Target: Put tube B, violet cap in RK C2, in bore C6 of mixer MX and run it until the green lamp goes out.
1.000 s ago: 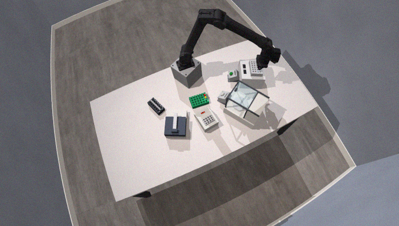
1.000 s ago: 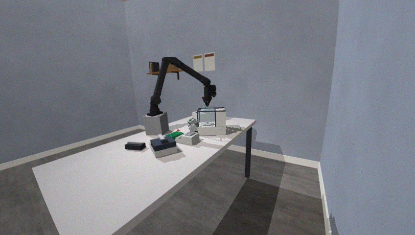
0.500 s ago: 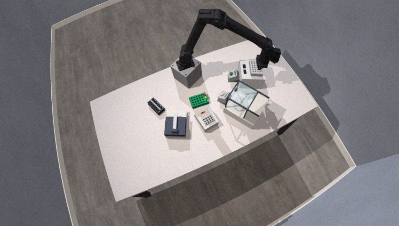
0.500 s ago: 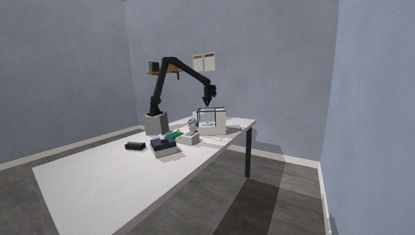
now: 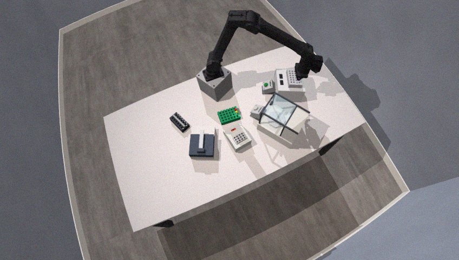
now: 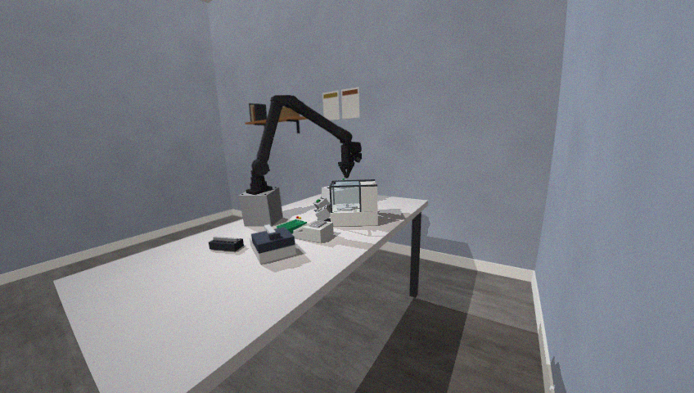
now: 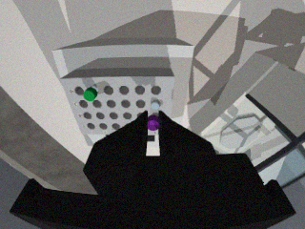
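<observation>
The violet-capped tube B is 20 mm below my hand. From my hand the other things lie so: green start key: 110 mm behind, 160 mm to the right, 140 mm below; grey bore block: 40 mm behind, 10 mm to the left, 50 mm below; red-capped tube: 20 mm behind, 420 mm to the right, 180 mm below.
</observation>
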